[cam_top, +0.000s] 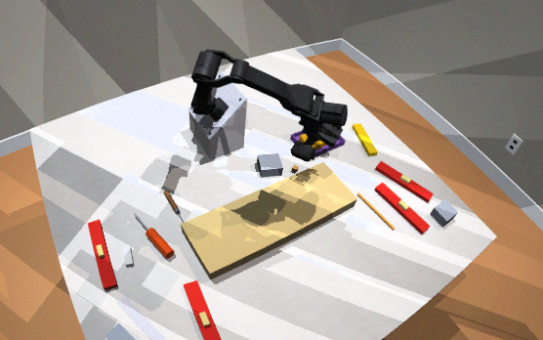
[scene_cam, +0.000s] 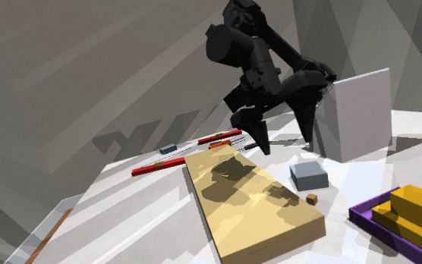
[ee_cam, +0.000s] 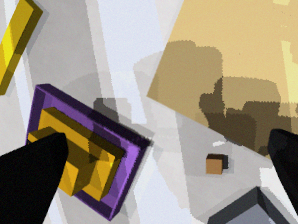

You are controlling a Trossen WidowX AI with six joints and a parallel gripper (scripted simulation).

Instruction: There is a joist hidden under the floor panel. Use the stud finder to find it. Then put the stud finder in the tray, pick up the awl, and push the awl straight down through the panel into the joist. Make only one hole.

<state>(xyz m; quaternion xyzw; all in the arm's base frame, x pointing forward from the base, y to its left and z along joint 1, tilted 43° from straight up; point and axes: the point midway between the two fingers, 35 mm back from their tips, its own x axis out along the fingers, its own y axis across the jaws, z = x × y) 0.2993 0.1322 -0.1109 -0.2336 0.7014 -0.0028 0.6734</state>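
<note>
Now: gripper tip 44 cm to the left of the awl, 14 cm above it and 12 cm past it. Also, from my gripper tip: yellow stud finder: 15 cm to the left, 13 cm behind, 10 cm below; then small brown cube: 14 cm below, 6 cm behind, 3 cm to the right; then purple tray: 13 cm to the left, 13 cm below, 13 cm behind.
</note>
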